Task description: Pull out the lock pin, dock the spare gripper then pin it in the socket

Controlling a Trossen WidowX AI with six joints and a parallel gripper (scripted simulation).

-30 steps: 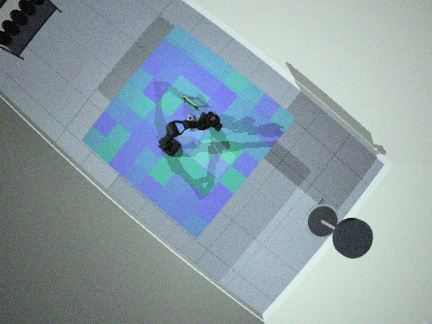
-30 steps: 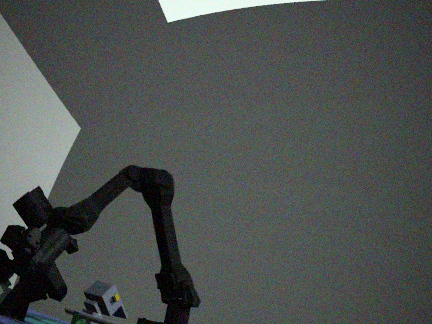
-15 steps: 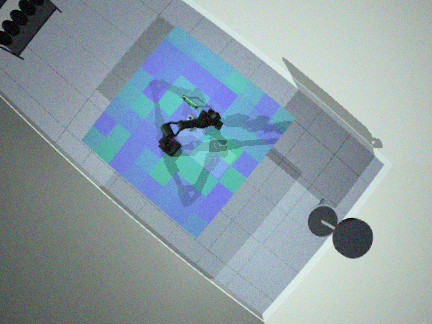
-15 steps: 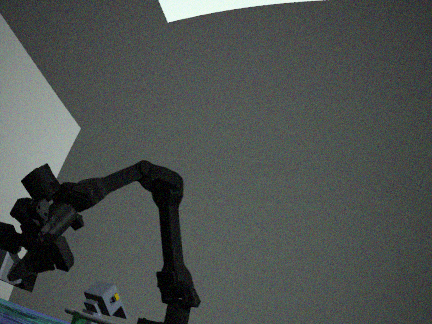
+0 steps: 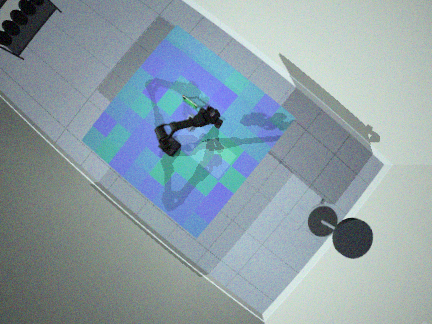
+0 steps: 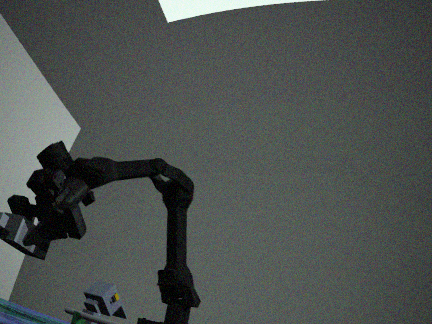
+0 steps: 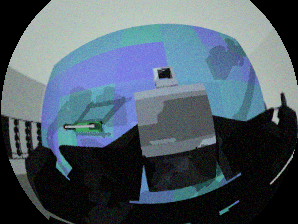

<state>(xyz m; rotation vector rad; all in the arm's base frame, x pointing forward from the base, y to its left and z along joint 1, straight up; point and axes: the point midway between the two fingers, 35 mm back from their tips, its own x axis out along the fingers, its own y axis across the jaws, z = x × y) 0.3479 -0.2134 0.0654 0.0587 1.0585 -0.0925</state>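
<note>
Now: the mount 160 mm to the left of my gripper tip, 90 mm behind it and 70 mm below it. From my gripper tip the other things lie so: green upright piece 240 mm to the left, 100 mm below, 40 mm ahead; then spare gripper 20 mm above.
</note>
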